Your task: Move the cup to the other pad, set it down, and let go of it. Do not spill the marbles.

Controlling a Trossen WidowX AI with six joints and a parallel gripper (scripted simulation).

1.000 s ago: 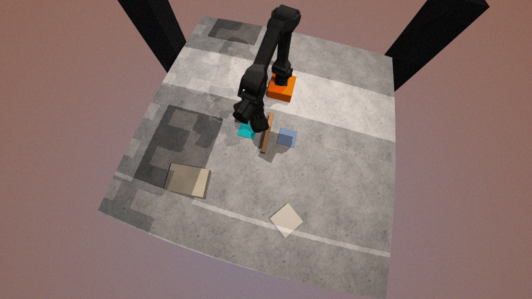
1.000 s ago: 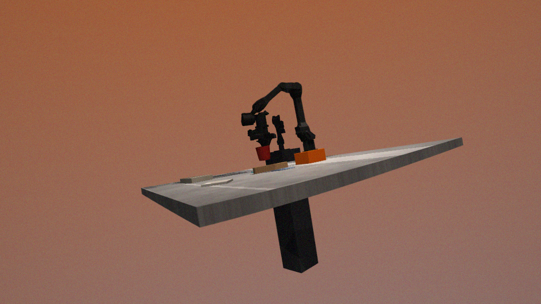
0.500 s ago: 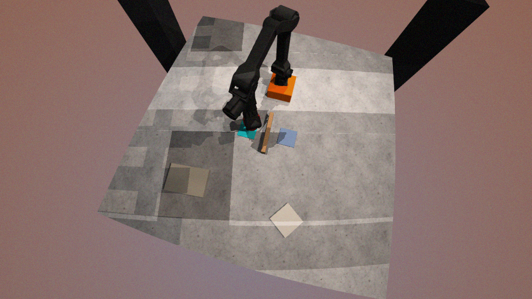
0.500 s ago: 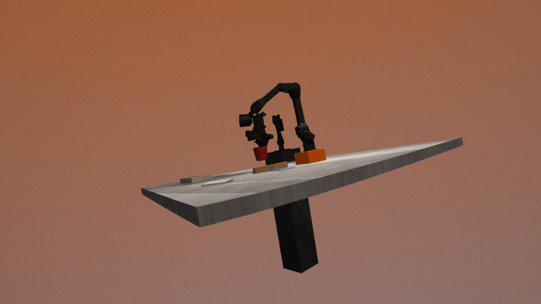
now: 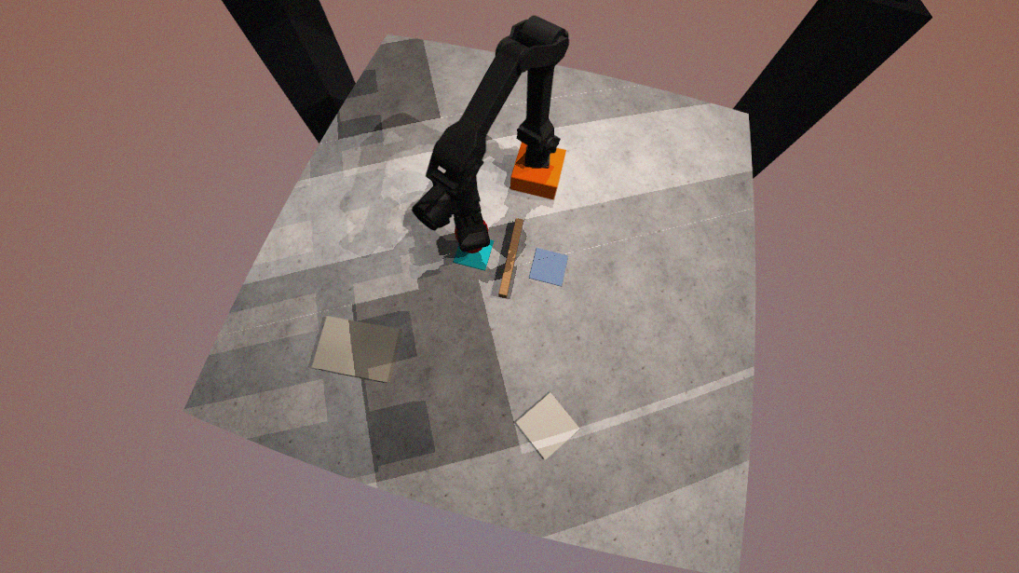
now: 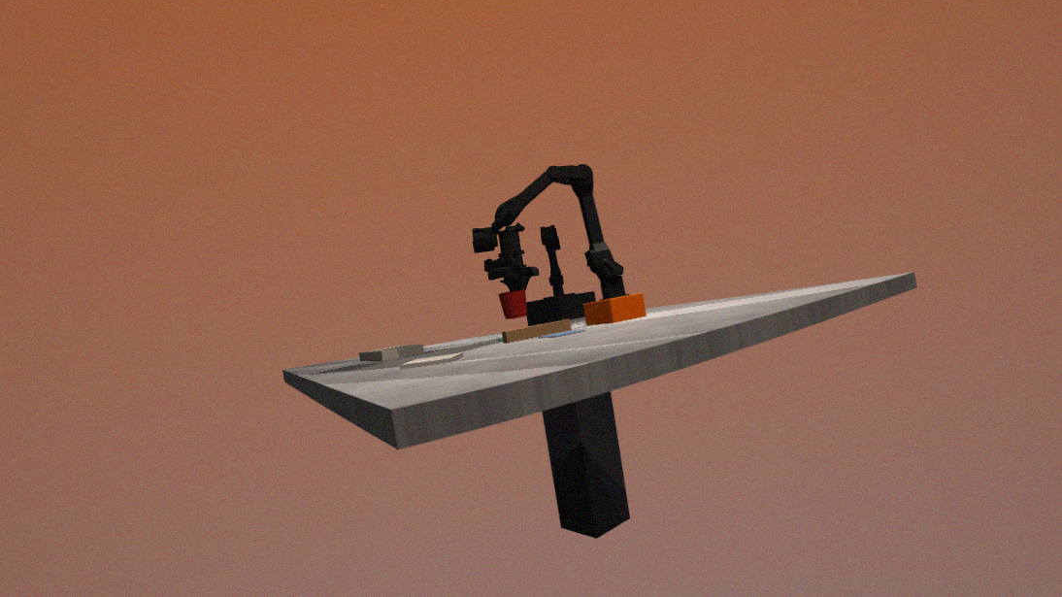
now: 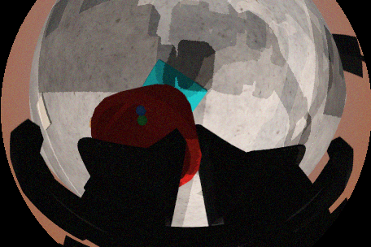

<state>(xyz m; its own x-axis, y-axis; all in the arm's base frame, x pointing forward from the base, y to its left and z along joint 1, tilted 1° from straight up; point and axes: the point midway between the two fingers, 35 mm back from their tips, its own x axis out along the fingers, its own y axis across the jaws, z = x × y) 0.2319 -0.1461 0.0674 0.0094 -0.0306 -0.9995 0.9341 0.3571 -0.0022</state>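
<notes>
Right now the cyan pad is 30 mm ahead of my gripper tip, 10 mm to the left of it and 100 mm below it. The rest, counted from my gripper tip: pale blue pad: 50 mm ahead, 200 mm to the left, 100 mm below; cup: 30 mm ahead, 10 mm to the left; wooden bar: 40 mm ahead, 110 mm to the left, 90 mm below.
</notes>
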